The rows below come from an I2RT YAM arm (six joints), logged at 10 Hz.
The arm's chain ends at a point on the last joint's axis. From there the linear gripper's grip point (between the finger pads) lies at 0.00 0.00 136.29 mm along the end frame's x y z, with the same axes.
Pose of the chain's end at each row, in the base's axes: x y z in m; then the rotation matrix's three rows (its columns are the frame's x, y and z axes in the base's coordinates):
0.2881 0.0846 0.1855; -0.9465 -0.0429 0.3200; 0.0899 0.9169 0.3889; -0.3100 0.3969 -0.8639
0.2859 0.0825 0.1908; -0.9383 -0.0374 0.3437; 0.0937 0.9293 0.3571; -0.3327 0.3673 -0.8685
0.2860 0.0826 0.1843; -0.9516 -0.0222 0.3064; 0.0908 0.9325 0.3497; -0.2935 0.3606 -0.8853
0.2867 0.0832 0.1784; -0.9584 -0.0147 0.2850; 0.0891 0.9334 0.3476; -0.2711 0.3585 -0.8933
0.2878 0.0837 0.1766; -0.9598 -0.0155 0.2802; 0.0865 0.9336 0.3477; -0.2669 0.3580 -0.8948
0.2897 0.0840 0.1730; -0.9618 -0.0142 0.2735; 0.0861 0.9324 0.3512; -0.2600 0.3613 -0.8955
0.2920 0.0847 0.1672; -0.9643 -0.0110 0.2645; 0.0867 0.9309 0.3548; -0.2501 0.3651 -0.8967
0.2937 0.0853 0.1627; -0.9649 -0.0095 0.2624; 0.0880 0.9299 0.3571; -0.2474 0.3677 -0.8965
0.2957 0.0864 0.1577; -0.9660 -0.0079 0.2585; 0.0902 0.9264 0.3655; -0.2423 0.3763 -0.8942
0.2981 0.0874 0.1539; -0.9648 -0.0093 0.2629; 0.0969 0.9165 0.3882; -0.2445 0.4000 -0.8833
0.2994 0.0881 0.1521; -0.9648 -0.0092 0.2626; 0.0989 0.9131 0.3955; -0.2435 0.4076 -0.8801
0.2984 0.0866 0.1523; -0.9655 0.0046 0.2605; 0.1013 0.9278 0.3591; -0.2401 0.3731 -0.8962
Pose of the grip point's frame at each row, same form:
0.3317 0.1376 0.0678; -0.9465 -0.0429 0.3200; 0.0899 0.9169 0.3889; -0.3100 0.3969 -0.8639
0.3327 0.1312 0.0724; -0.9383 -0.0374 0.3437; 0.0937 0.9293 0.3571; -0.3327 0.3673 -0.8685
0.3278 0.1303 0.0636; -0.9516 -0.0222 0.3064; 0.0908 0.9325 0.3497; -0.2935 0.3606 -0.8853
0.3255 0.1306 0.0567; -0.9584 -0.0147 0.2850; 0.0891 0.9334 0.3476; -0.2711 0.3585 -0.8933
0.3260 0.1311 0.0546; -0.9598 -0.0155 0.2802; 0.0865 0.9336 0.3477; -0.2669 0.3580 -0.8948
0.3270 0.1319 0.0510; -0.9618 -0.0142 0.2735; 0.0861 0.9324 0.3512; -0.2600 0.3613 -0.8955
0.3280 0.1331 0.0450; -0.9643 -0.0110 0.2645; 0.0867 0.9309 0.3548; -0.2501 0.3651 -0.8967
0.3295 0.1340 0.0405; -0.9649 -0.0095 0.2624; 0.0880 0.9299 0.3571; -0.2474 0.3677 -0.8965
0.3309 0.1362 0.0358; -0.9660 -0.0079 0.2585; 0.0902 0.9264 0.3655; -0.2423 0.3763 -0.8942
0.3339 0.1403 0.0335; -0.9648 -0.0093 0.2629; 0.0969 0.9165 0.3882; -0.2445 0.4000 -0.8833
0.3352 0.1420 0.0322; -0.9648 -0.0092 0.2626; 0.0989 0.9131 0.3955; -0.2435 0.4076 -0.8801
0.3339 0.1355 0.0302; -0.9655 0.0046 0.2605; 0.1013 0.9278 0.3591; -0.2401 0.3731 -0.8962

